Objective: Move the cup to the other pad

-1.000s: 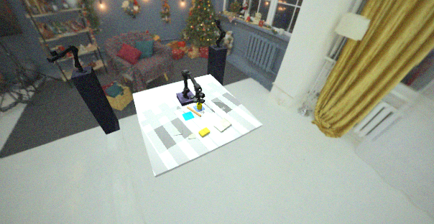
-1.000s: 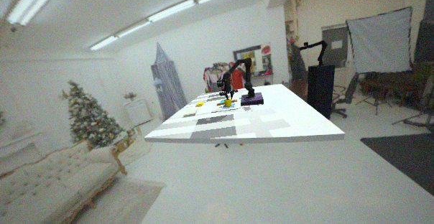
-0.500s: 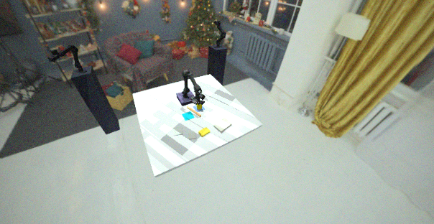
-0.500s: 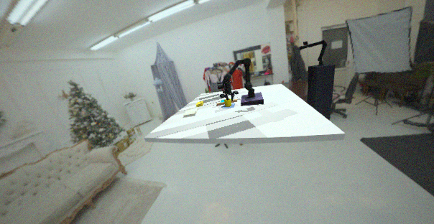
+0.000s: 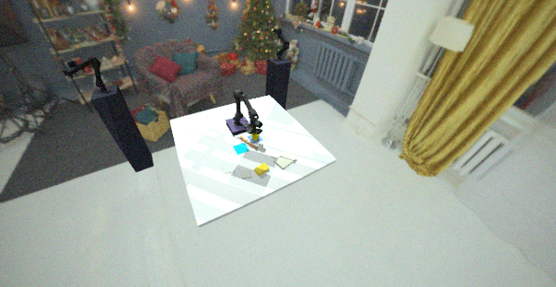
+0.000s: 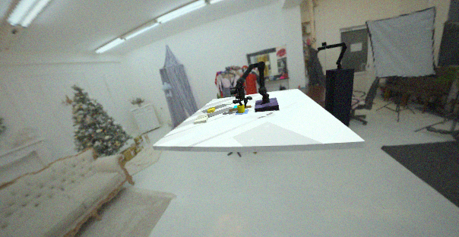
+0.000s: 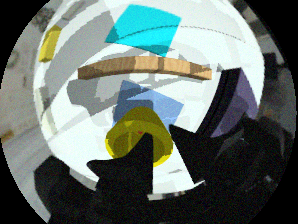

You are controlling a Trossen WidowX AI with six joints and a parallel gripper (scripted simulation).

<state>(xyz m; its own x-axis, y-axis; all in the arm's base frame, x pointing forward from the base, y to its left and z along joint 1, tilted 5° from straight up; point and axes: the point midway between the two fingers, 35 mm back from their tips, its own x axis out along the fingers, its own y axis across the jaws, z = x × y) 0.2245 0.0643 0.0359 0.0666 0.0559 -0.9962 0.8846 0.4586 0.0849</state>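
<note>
Now: gripper tip 5 cm short of the wooden stick, 8 cm to the left of it and 3 cm above it. The rest, counted from my gripper tip: cream slab: 41 cm ahead, 11 cm to the left, 2 cm below; then yellow cup: 2 cm ahead, 1 cm to the left.
</note>
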